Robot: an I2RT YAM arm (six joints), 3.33 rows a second.
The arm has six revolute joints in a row. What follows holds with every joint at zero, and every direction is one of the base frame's.
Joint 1 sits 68 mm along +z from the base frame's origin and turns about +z.
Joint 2 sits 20 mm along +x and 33.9 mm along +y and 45.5 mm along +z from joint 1 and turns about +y.
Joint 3 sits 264 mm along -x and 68.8 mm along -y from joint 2 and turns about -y.
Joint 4 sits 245 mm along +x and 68.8 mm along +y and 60 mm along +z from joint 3 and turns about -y.
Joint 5 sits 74 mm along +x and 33.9 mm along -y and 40.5 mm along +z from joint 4 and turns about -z.
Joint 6 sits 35.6 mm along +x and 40.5 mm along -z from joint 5 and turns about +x.
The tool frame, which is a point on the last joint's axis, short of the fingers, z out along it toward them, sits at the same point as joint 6; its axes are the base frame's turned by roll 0, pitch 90 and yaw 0 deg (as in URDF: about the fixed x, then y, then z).
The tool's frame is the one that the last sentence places.
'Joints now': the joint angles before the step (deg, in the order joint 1, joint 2, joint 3, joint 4, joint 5, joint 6). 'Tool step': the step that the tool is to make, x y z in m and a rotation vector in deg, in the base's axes. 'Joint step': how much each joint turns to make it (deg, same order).
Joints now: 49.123, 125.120, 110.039, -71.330, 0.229, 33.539
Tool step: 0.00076, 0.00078, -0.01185, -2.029, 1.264, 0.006
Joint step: 0.022, 1.575, -0.108, -0.678, 0.372, 0.001
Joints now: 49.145, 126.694, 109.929, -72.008, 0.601, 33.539
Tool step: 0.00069, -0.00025, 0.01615, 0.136, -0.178, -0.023
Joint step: -0.087, -0.133, 3.452, -3.365, 0.044, -0.065
